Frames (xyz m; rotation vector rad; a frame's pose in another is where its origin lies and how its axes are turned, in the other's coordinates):
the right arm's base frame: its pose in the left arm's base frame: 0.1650 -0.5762 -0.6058 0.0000 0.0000 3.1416
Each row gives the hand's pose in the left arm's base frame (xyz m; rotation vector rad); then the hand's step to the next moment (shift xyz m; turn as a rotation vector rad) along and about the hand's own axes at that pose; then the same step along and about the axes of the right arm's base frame.
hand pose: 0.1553 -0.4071 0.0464 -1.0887 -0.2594 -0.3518
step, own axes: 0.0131 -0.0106 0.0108 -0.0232 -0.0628 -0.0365
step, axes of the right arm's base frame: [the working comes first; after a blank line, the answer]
step, axes of the left arm's base frame: 0.0074 0.0033 0.0183 -0.0453 -0.0554 0.0263

-0.0074 -0.0033 0.0183 0.0453 0.0554 0.0263
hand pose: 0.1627 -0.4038 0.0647 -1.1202 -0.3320 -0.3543
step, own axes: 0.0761 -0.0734 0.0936 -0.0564 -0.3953 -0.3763
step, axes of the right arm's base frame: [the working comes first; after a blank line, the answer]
step, axes of the left arm's base frame: 0.0286 0.0485 0.1295 -0.1928 -0.4924 0.1461

-0.0286 -0.0485 0.1295 0.1928 0.4924 0.1461
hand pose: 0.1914 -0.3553 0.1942 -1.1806 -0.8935 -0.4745
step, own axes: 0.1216 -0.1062 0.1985 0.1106 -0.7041 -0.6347
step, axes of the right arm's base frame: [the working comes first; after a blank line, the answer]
step, axes of the left arm's base frame: -0.0759 0.1639 0.1813 -0.2327 -0.8178 0.4335

0.0759 -0.1639 0.1813 0.2327 0.8178 0.4335
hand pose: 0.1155 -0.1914 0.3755 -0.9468 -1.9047 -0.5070
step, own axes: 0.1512 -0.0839 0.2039 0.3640 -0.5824 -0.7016
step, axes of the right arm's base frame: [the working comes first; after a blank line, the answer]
step, axes of the left arm's base frame: -0.2211 0.1464 0.0339 -0.1716 -0.6846 0.6825

0.2211 -0.1464 0.0339 0.1716 0.6846 0.6825
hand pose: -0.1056 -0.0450 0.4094 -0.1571 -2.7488 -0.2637
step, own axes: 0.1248 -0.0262 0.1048 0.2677 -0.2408 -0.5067
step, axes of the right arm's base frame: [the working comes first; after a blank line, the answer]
step, axes of the left arm's base frame: -0.1562 0.0050 -0.0531 -0.1025 -0.3185 0.5239

0.1562 -0.0050 -0.0531 0.1025 0.3185 0.5239
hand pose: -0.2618 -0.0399 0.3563 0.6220 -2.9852 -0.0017
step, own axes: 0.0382 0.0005 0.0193 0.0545 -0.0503 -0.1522
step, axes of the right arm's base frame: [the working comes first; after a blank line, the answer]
step, axes of the left arm's base frame: -0.0368 -0.0151 -0.0158 -0.0159 -0.0652 0.1555

0.0368 0.0151 -0.0158 0.0159 0.0652 0.1555
